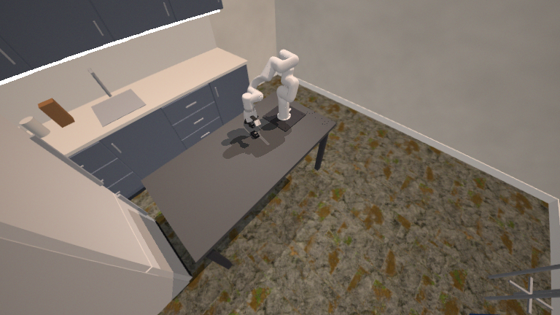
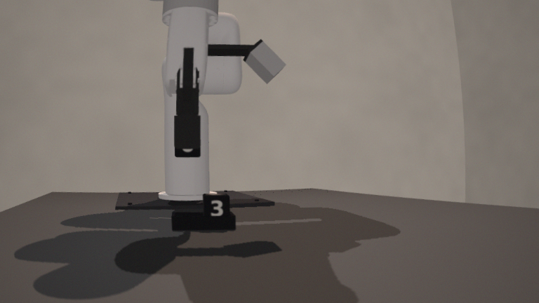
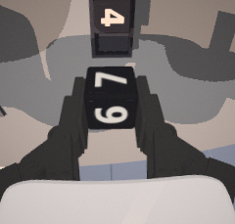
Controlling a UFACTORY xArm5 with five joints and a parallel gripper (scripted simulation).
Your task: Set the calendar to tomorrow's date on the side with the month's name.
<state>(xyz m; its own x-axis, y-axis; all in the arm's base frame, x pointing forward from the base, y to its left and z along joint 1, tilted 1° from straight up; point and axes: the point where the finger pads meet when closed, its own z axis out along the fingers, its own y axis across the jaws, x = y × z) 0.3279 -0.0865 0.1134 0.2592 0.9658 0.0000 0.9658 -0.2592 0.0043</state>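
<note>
The black calendar tray is 1 cm ahead of my hand, 2 cm to the left of it and 11 cm below it.
</note>
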